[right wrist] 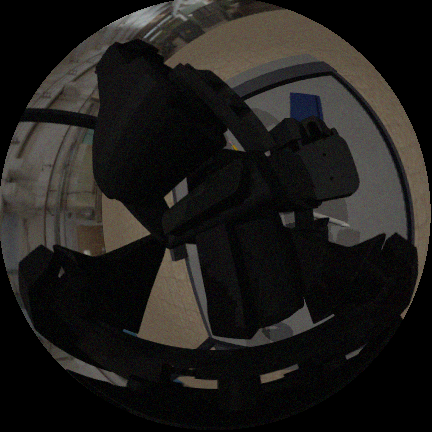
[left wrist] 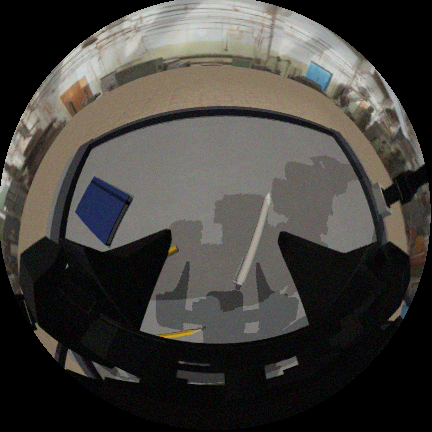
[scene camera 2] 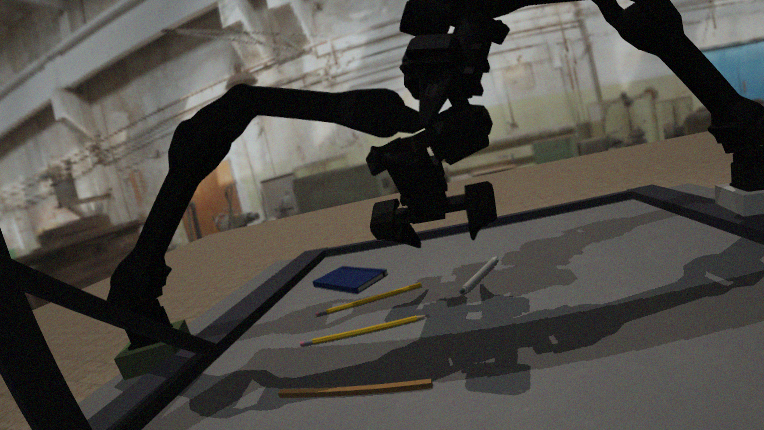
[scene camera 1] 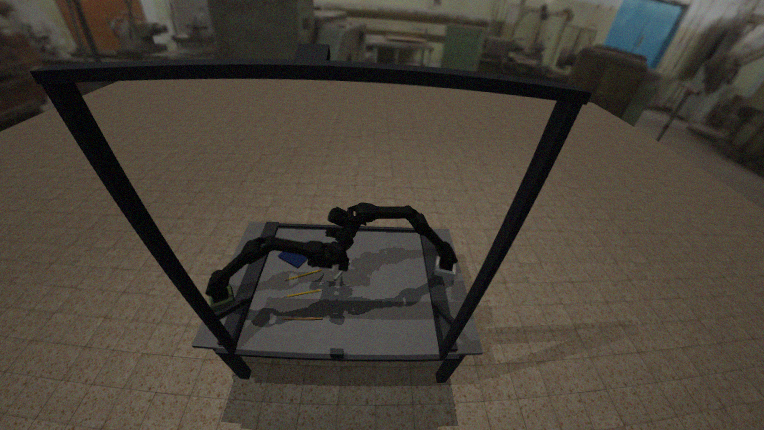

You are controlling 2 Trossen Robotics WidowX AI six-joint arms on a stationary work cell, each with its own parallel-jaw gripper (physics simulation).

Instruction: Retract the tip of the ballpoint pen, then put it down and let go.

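Seen in the pictures: left gripper, between the fingertips: (left wrist: 226, 236) (scene camera 2: 446, 241); right gripper, between the fingertips: (scene camera 2: 437, 146) (scene camera 1: 332, 260); left arm's base, origin of its link: (scene camera 1: 220, 295); right arm's base, origin of its link: (left wrist: 385, 197) (scene camera 2: 756, 185) (scene camera 1: 445, 265).
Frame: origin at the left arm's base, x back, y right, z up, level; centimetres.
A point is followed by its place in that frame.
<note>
The ballpoint pen (scene camera 1: 338, 275) @[z -2.8, x -53.5, y 13.1 cm] (scene camera 2: 479, 275) @[z -3.1, x -55.7, y 11.9 cm] (left wrist: 254, 240) @[z -2.9, x -56.2, y 10.9 cm], white and slim, lies on the grey table (scene camera 1: 395, 339) @[z -4.0, x -60.3, y 54.1 cm] with its grey button end towards the lower left in the left wrist view. Part of it shows in the right wrist view (right wrist: 338, 220) @[z -3.0, x -60.1, y 8.6 cm]. Whether its tip is out is too small to tell. My left gripper (scene camera 2: 446, 241) @[z 3.2, x -52.5, y 8.5 cm] (left wrist: 226, 236) @[z 3.2, x -52.5, y 8.5 cm] is open and empty, pointing down above the table, with the pen below it. My right gripper is open and empty, higher up; dark parts of the left arm show in front of its fingers. Its fingers are hard to make out in the scene views.
A blue book (scene camera 1: 292, 259) @[z -2.8, x -36.7, y -7.5 cm] (scene camera 2: 347, 279) @[z -2.8, x -37.4, y -7.6 cm] (left wrist: 102, 210) @[z -2.8, x -39.3, y -7.1 cm] (right wrist: 305, 106) @[z -2.8, x -37.5, y -10.5 cm] lies left of the pen in scene camera 2. Two yellow pencils (scene camera 2: 371, 299) @[z -3.6, x -38.7, y 4.3 cm] (scene camera 2: 366, 330) @[z -3.5, x -34.9, y 14.4 cm] and an orange-brown stick (scene camera 2: 355, 388) @[z -3.3, x -30.1, y 26.5 cm] lie nearer the front. The two arms stand close together above the table. A dark frame (scene camera 1: 320, 71) @[z 99.2, x -37.5, y 50.5 cm] rises around it.
</note>
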